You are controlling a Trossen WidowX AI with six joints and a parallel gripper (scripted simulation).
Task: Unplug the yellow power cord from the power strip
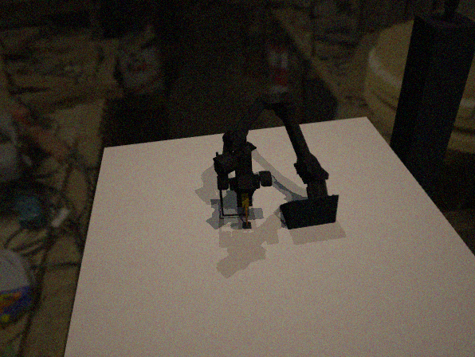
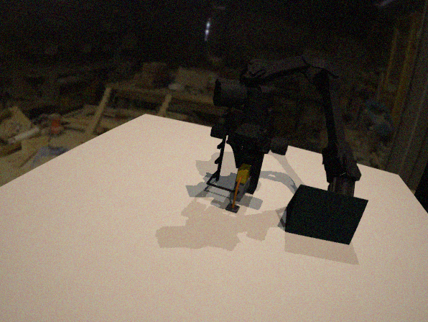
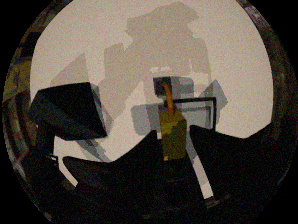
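The yellow plug lies 30 mm to the right of my gripper tip and 10 mm below it.
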